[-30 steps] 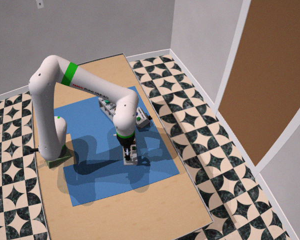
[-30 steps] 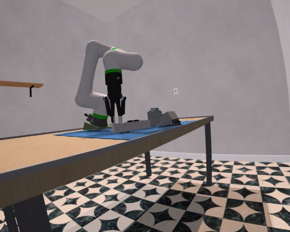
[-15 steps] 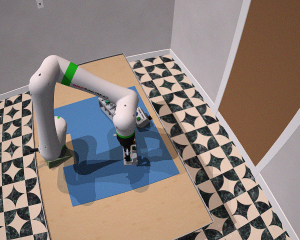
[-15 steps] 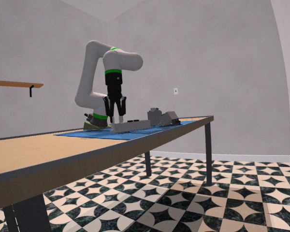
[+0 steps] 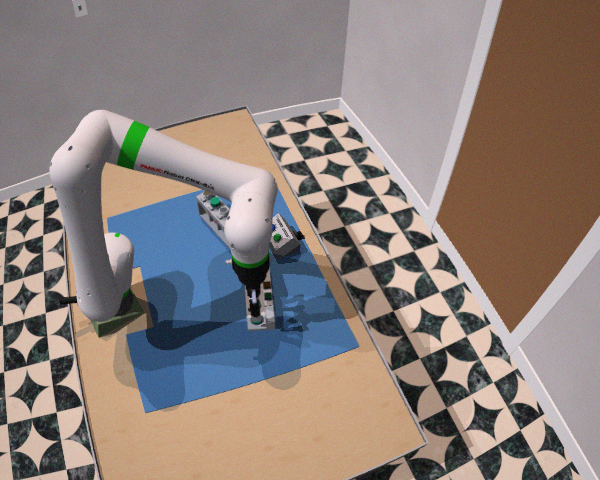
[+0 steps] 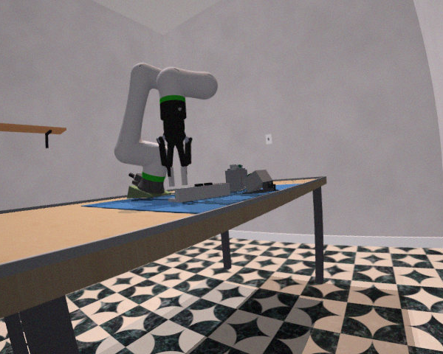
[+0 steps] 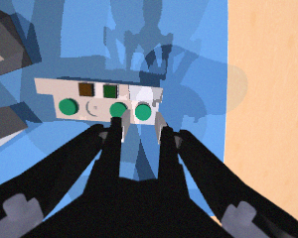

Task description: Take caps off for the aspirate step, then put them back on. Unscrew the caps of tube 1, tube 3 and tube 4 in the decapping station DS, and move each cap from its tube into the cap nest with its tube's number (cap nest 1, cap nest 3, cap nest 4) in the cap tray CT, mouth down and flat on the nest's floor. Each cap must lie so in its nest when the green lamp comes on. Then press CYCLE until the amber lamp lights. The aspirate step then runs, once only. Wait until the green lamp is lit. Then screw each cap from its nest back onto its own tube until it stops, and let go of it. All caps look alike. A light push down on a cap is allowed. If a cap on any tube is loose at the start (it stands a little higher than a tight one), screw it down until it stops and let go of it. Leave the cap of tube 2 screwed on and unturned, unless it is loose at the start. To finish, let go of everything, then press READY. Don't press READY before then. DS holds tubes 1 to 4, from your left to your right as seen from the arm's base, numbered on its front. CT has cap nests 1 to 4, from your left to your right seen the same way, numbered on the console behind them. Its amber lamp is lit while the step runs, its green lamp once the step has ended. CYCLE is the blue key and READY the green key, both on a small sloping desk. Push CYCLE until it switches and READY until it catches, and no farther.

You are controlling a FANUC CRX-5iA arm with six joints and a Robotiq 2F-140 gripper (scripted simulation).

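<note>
My gripper is now 270 mm to the right of the blue cycle key, 170 mm short of it and 20 mm above it. Also, from my hand: sloping key desk: 250 mm to the left, 190 mm ahead, 30 mm below; then green ready key: 230 mm to the left, 170 mm ahead, 20 mm below.
</note>
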